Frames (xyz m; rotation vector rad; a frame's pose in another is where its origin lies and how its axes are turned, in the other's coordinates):
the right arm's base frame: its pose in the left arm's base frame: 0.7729 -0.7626 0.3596 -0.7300 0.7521 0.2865
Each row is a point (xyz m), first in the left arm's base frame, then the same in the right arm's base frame.
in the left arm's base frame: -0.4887 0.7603 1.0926
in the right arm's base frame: -1.4332 1.3426 0.7691
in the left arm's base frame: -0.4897 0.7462 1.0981
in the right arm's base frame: -1.4376 1.3301 0.7616
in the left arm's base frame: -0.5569 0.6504 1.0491
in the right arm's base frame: -1.4490 1.3177 0.6359
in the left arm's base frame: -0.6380 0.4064 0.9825
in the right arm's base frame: -1.4555 1.2139 0.3915
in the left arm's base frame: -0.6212 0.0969 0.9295
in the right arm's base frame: -1.4014 1.0088 0.1593
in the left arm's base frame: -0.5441 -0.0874 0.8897
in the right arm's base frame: -1.3160 0.8584 0.0517
